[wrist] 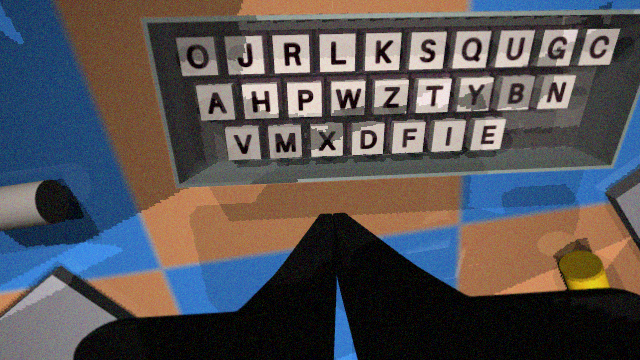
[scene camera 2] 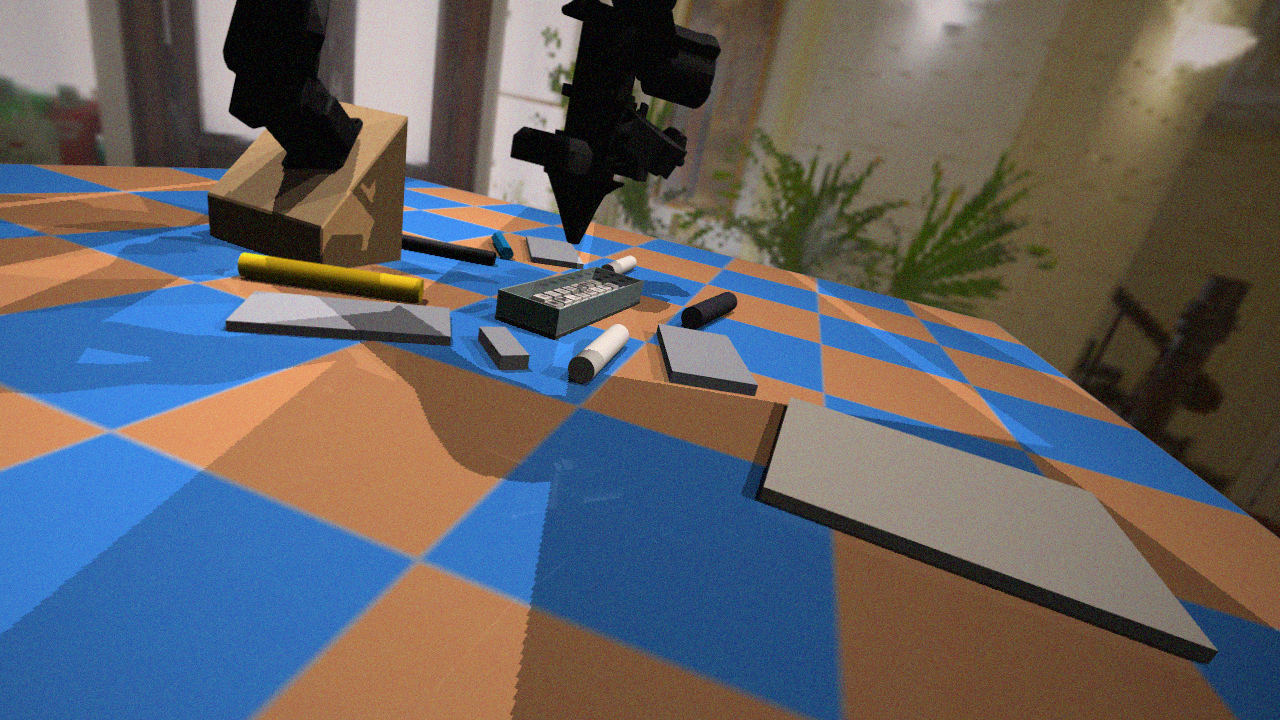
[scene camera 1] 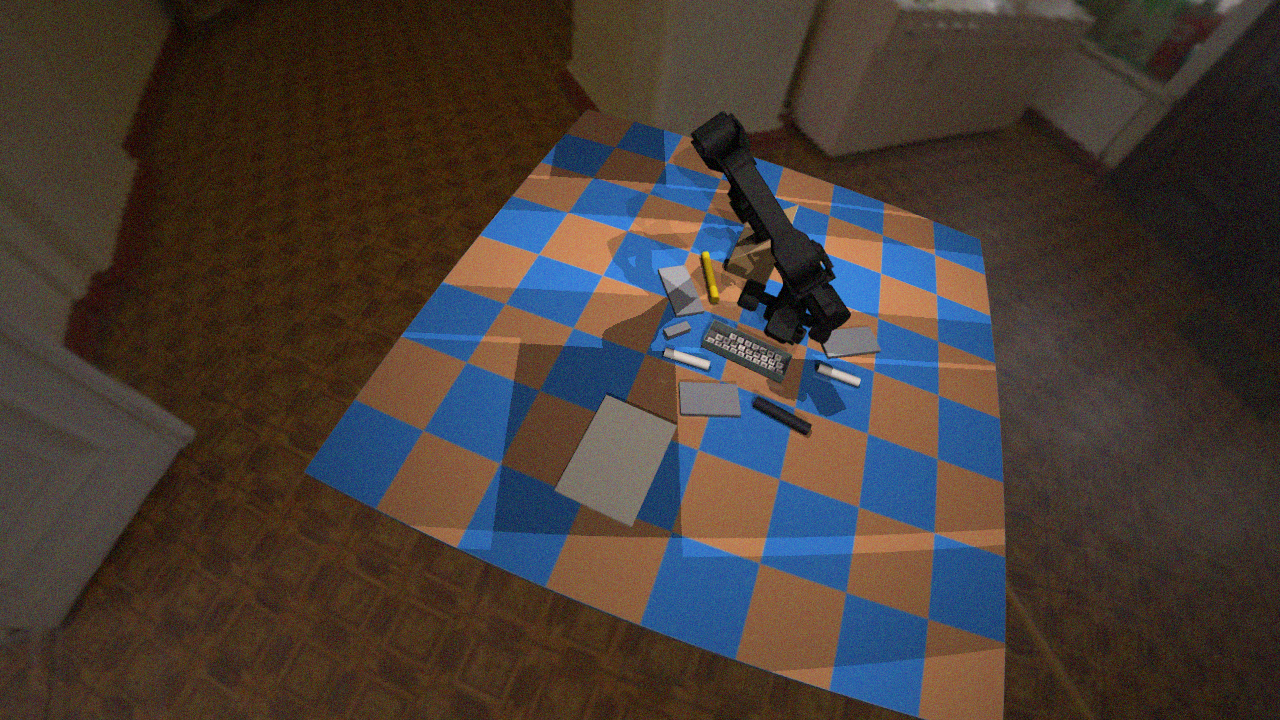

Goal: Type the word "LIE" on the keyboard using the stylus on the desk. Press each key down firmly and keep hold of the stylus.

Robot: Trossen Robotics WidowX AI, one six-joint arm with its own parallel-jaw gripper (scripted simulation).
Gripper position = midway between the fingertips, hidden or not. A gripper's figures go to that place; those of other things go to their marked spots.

The gripper (wrist: pixel 332 225): 0.12 m from the lens. A yellow cylinder (wrist: pixel 580 269) is 0.24 m from the lens.
